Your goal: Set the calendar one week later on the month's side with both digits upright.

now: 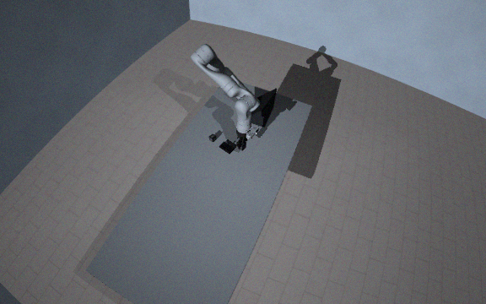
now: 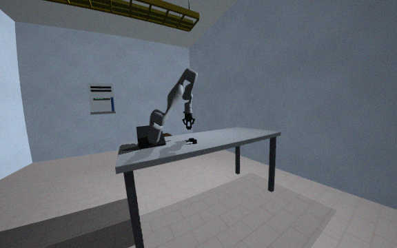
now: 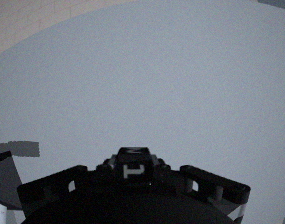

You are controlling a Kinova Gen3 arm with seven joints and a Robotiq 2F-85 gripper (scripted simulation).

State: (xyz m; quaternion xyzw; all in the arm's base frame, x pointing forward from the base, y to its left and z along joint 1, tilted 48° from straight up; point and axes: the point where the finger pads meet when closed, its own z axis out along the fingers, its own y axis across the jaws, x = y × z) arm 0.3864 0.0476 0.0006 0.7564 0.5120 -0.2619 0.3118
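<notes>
My gripper is now 11 cm above the dark calendar tray, 10 cm to the left of it and 4 cm past it.
</notes>
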